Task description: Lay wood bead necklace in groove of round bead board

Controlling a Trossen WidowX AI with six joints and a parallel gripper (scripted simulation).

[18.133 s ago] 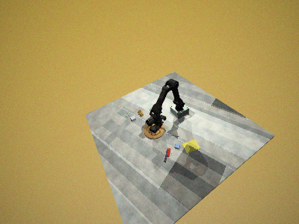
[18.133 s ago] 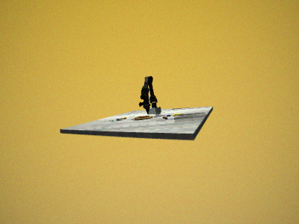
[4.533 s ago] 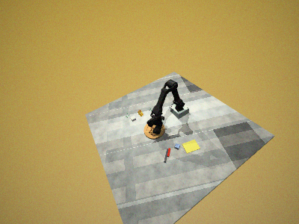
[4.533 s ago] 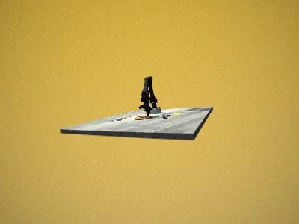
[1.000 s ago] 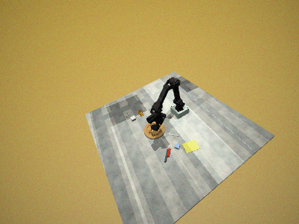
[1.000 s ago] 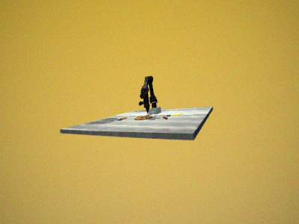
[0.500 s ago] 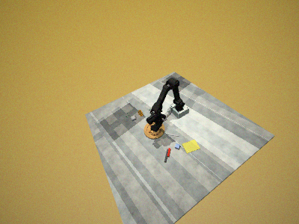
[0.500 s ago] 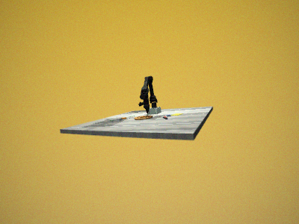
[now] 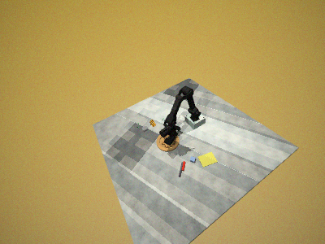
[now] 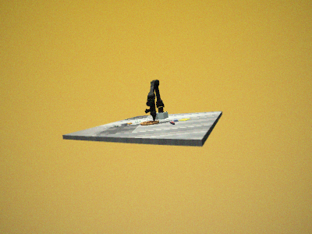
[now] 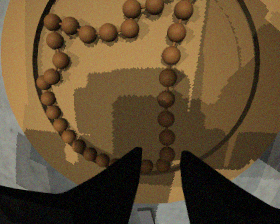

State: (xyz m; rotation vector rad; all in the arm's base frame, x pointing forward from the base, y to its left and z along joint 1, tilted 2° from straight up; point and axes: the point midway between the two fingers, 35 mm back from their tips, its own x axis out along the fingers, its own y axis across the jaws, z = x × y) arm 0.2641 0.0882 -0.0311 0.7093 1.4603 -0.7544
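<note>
Right now the round bead board is 4 cm ahead of my gripper tip, 3 cm to the right of it and 1 cm below it. Also, from my gripper tip: thin grey stick (8 cm behind, 10 cm to the left, 2 cm below); then red-handled tool (4 cm ahead, 24 cm to the left, 1 cm below); then small blue block (6 cm behind, 22 cm to the left, 1 cm below).
</note>
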